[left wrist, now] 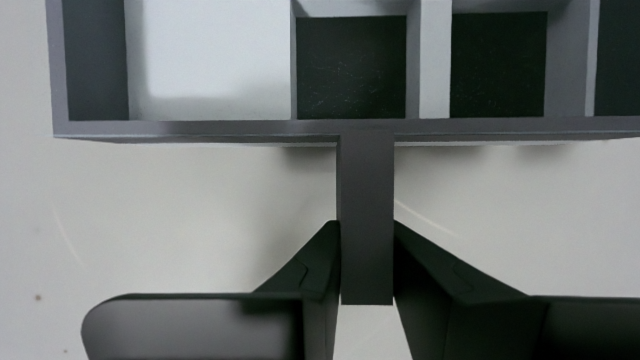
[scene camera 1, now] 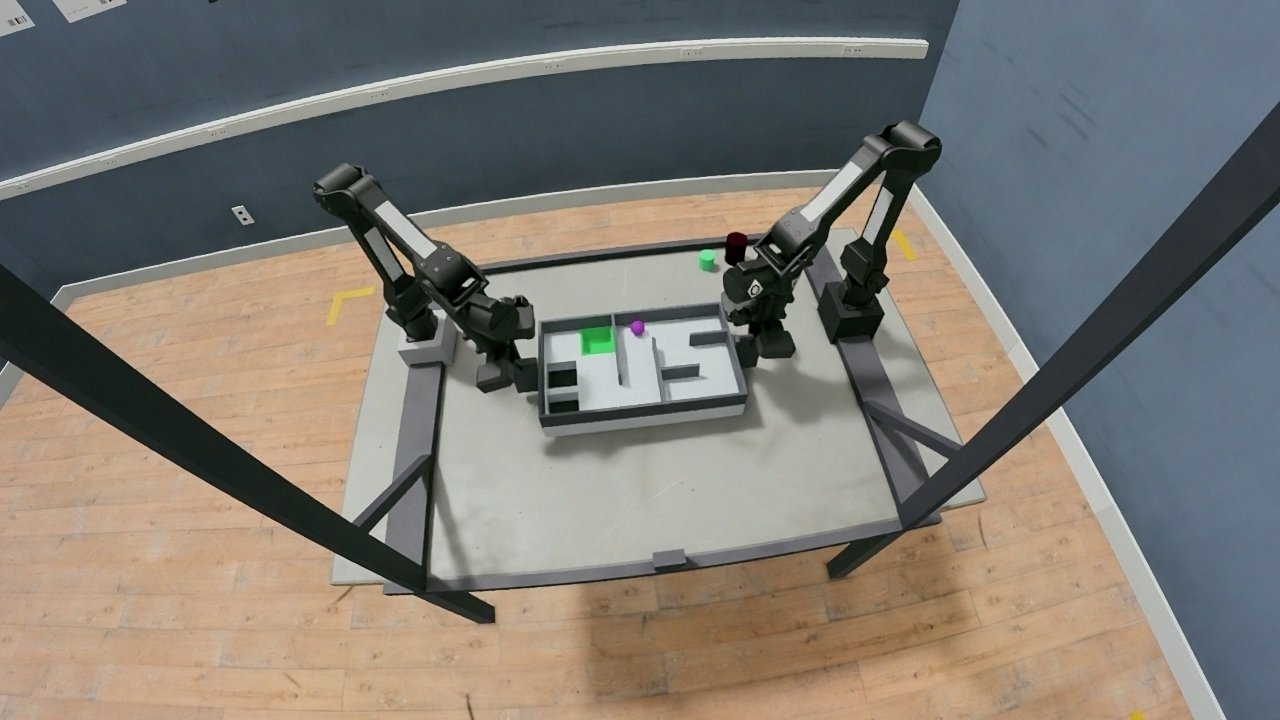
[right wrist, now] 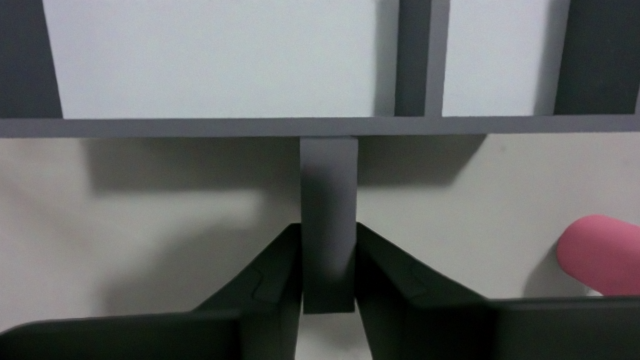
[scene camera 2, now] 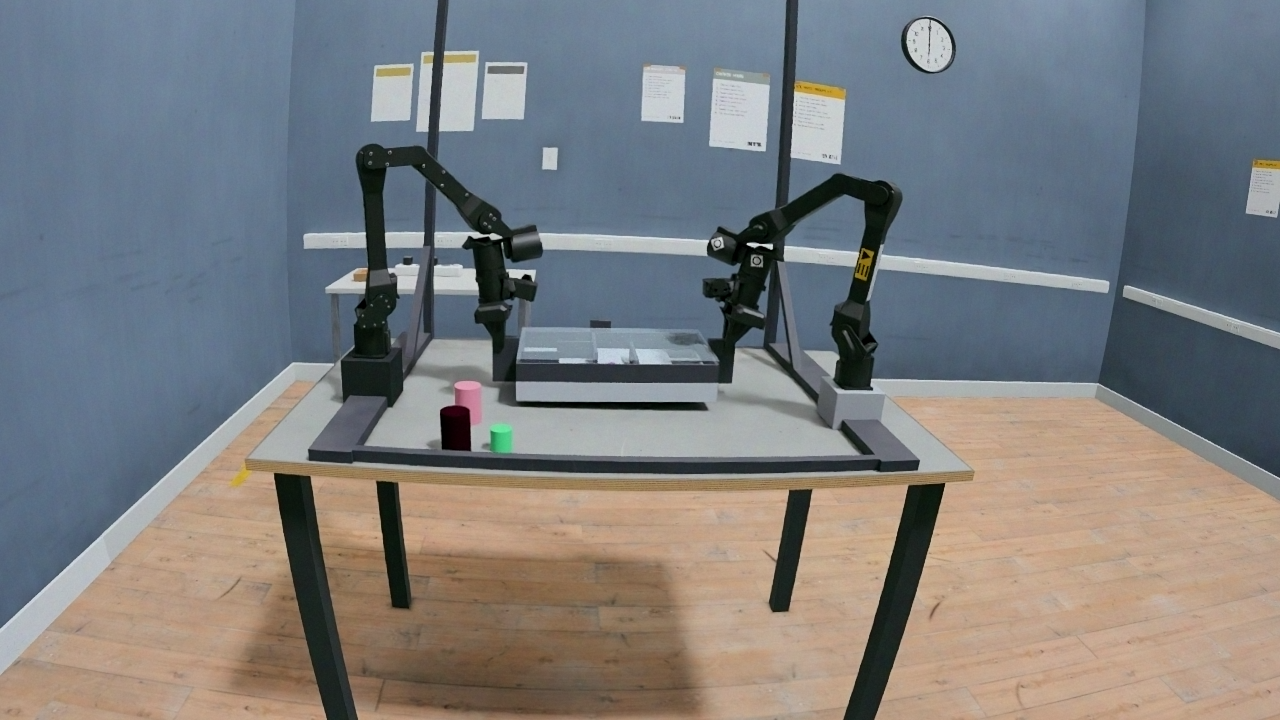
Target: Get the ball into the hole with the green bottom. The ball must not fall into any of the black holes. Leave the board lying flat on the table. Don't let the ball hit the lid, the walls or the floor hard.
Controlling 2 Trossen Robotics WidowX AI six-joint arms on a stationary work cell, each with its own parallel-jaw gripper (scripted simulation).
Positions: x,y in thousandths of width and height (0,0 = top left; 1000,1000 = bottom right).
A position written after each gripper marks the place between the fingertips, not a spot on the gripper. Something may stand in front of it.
Note:
In view: the left gripper (scene camera 1: 406,512), the right gripper (scene camera 1: 587,477), a walled board (scene camera 1: 482,513) and a pink cylinder (scene camera 2: 365,547).
The walled board is seen too in the left wrist view (left wrist: 570,232), in the right wrist view (right wrist: 509,221) and in scene camera 2 (scene camera 2: 428,505). The left gripper also shows in the left wrist view (left wrist: 565,646) and in scene camera 2 (scene camera 2: 567,484). The right gripper also shows in the right wrist view (right wrist: 507,651) and in scene camera 2 (scene camera 2: 392,481). The left wrist view does not show the pink cylinder: it is out of frame.

